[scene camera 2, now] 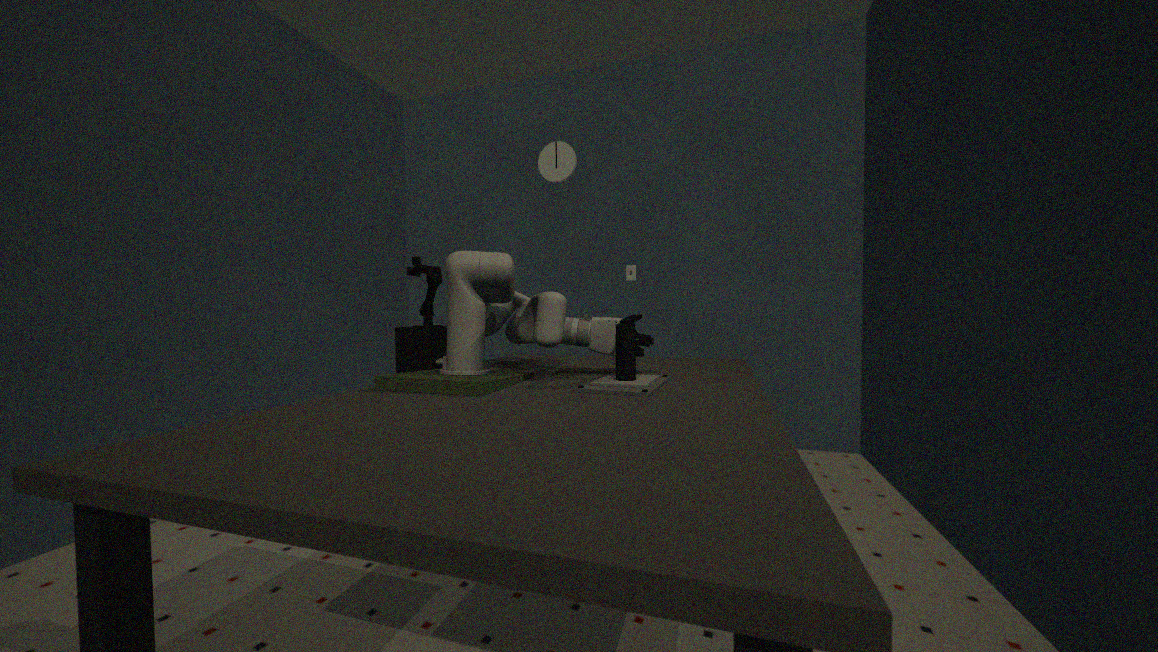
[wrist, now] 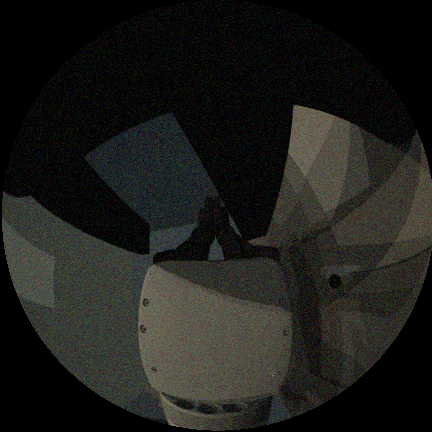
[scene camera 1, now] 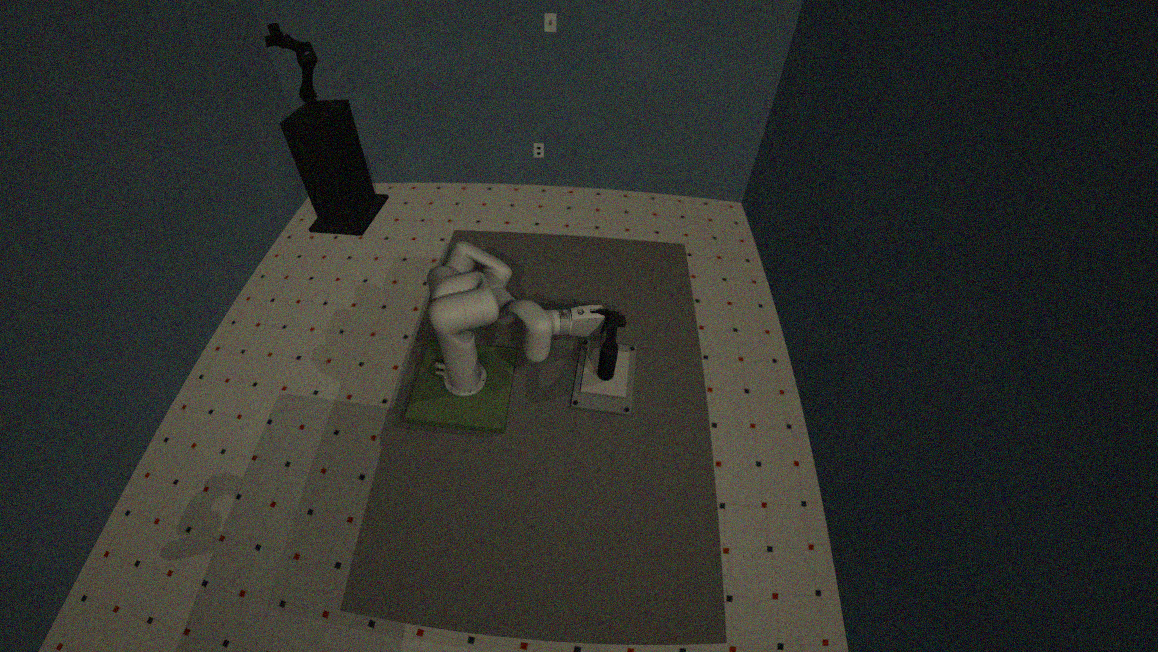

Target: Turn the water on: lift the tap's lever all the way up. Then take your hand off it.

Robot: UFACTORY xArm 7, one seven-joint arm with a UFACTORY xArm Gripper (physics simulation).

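Places are measured from the arm's base along level axes (x ahead, y left, z up), in metres.
Pixels of known places: gripper, fingertip midpoint: (scene camera 2: 653,341) (wrist: 213,204) (scene camera 1: 624,321); arm's base, link origin: (scene camera 2: 465,373) (scene camera 1: 465,378).
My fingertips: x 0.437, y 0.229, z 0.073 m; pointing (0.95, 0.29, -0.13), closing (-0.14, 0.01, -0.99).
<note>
For each thing: its middle in the pictures, then the offset to it from my fingertips. "spot": a spot on its surface instead. Level surfaces: height alone.
- black tap, surface spot: (scene camera 2: 625,360) spot: dx -0.031, dy -0.163, dz -0.034 m
- pale base plate, body centre: (scene camera 2: 625,382) (scene camera 1: 605,375) dx -0.037, dy -0.139, dz -0.091 m
- brown table, surface height: dz -0.097 m
The black tap (scene camera 1: 606,362) (scene camera 2: 625,360) stands upright on a pale base plate (scene camera 1: 600,400) (scene camera 2: 603,384). Its lever (scene camera 2: 634,319) is tilted upward at the top of the tap in scene camera 2. My gripper (scene camera 1: 619,320) (scene camera 2: 648,340) (wrist: 213,204) is shut, with nothing between its fingers. It points level, away from the arm's base, and its dark fingers are at the tap's head, seemingly under the lever. Dark fingers and tap merge, so contact cannot be told. A large black shape fills the upper part of the wrist view, close before the fingertips.
The arm's base stands on a green block (scene camera 1: 453,414) (scene camera 2: 449,387) beside the tap, on a brown table (scene camera 1: 542,518) (scene camera 2: 486,469). A second, black arm (scene camera 1: 307,68) (scene camera 2: 427,295) stands on a black pedestal (scene camera 1: 328,161) beyond the table, at the far left.
</note>
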